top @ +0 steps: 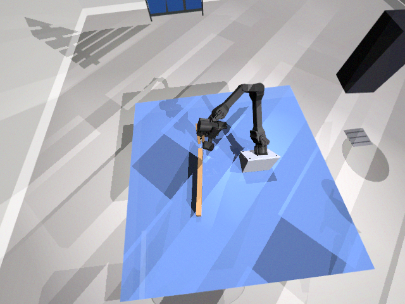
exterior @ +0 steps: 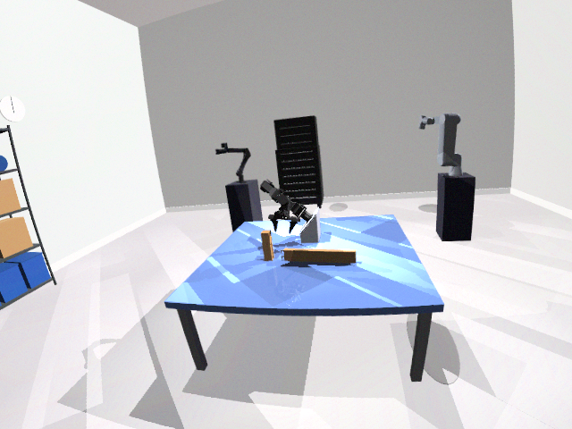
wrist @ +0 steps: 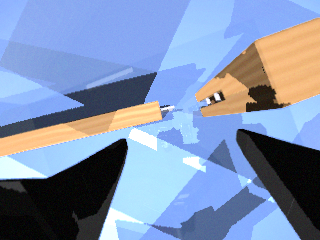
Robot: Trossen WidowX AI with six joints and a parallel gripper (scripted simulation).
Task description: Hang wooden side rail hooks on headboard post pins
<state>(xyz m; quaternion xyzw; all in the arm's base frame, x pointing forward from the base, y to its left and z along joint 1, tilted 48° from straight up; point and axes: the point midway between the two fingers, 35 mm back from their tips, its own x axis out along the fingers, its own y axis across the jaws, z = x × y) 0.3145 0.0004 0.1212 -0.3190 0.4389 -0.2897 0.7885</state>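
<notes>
The headboard post is 3 cm ahead of my gripper tip, 9 cm to the right of it and 7 cm below it.
</notes>
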